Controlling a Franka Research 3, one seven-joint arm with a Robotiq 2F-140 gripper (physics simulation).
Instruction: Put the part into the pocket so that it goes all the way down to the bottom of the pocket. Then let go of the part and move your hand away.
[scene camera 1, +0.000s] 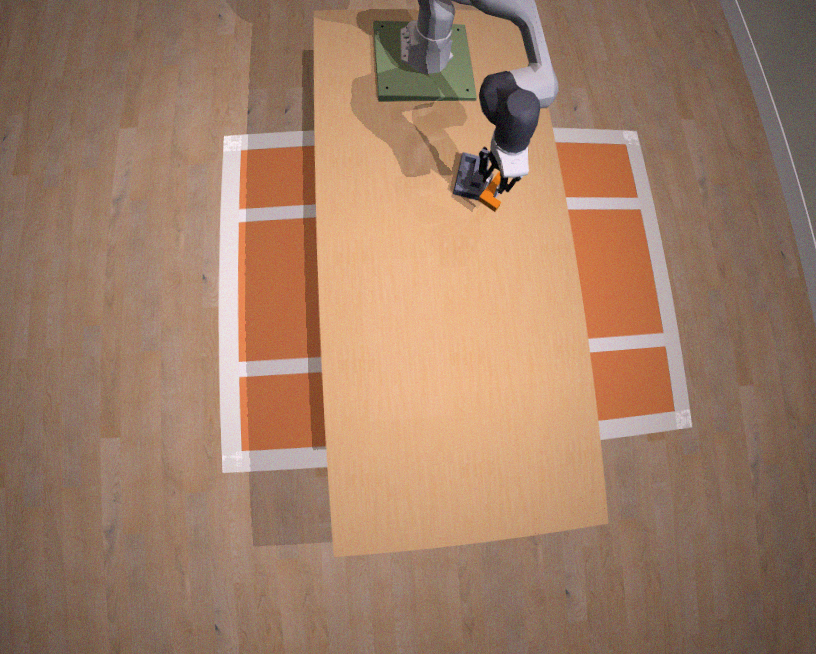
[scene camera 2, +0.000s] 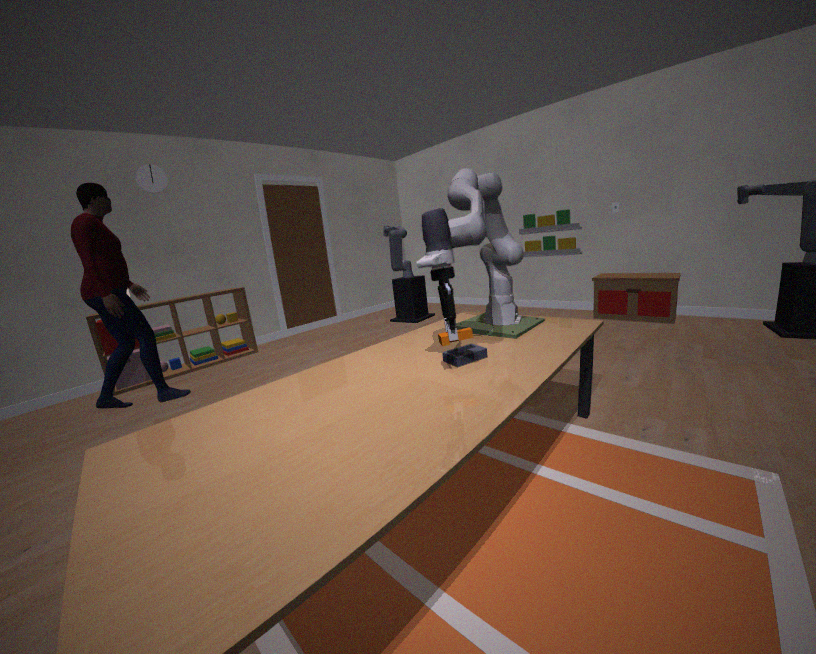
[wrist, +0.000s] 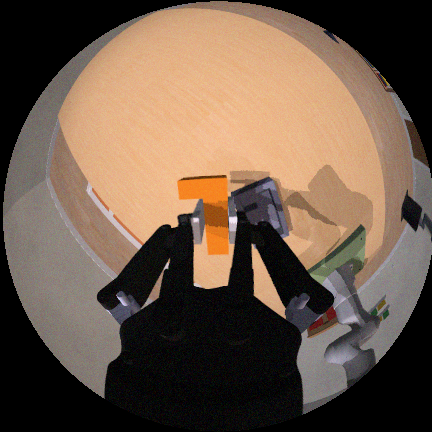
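The orange L-shaped part (scene camera 1: 488, 198) (scene camera 2: 465, 333) (wrist: 217, 191) is between the fingers of my gripper (scene camera 1: 496, 182) (scene camera 2: 452, 334) (wrist: 216, 206), which is shut on its long leg. In the wrist view the short leg points left at the far end. The dark blue-grey block with the pocket (scene camera 1: 460, 178) (scene camera 2: 465, 356) (wrist: 279, 207) lies on the table, right of the part in the wrist view and turned at an angle to it. The part is outside the pocket, beside the block, and seems raised above the table. The right finger hides some of the block in the wrist view.
The wooden table (scene camera 1: 449, 340) (scene camera 2: 306, 436) (wrist: 200, 100) carries the green base plate (scene camera 1: 395, 81) (scene camera 2: 524, 328) (wrist: 350, 252) of the arm. Shadows of the arm fall near the block. A person (scene camera 2: 102, 252) stands on the floor beyond the table, by a low shelf.
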